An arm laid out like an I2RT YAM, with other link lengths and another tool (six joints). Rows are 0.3 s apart.
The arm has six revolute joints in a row. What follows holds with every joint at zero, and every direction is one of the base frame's.
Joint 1 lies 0.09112 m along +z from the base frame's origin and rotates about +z.
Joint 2 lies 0.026 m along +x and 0.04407 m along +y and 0.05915 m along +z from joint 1 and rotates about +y.
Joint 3 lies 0.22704 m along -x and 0.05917 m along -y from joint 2 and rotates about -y.
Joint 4 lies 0.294 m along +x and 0.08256 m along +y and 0.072 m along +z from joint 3 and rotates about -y.
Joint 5 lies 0.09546 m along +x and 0.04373 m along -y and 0.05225 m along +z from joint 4 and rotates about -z.
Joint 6 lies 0.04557 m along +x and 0.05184 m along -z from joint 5 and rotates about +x.
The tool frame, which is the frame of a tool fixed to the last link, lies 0.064 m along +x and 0.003 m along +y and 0.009 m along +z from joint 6; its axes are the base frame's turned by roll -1.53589, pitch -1.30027 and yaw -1.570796 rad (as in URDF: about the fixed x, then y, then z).
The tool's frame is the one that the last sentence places.
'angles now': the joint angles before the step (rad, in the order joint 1, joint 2, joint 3, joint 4, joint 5, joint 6). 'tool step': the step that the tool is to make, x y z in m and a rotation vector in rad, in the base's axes. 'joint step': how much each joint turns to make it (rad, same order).
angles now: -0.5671 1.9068 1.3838 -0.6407 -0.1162 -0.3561
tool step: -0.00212 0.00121 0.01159 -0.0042 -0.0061 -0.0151
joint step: 0.0016 -0.0305 -0.0007 -0.0207 0.0069 0.0153
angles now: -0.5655 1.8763 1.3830 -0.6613 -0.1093 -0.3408
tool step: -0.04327 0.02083 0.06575 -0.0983 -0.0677 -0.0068
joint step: -0.0023 -0.3369 -0.1850 -0.0435 0.0435 -0.0172
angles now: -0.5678 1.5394 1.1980 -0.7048 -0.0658 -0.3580
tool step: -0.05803 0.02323 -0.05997 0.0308 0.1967 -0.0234
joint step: -0.0084 -0.0953 -0.2316 -0.0465 0.0793 -0.0202
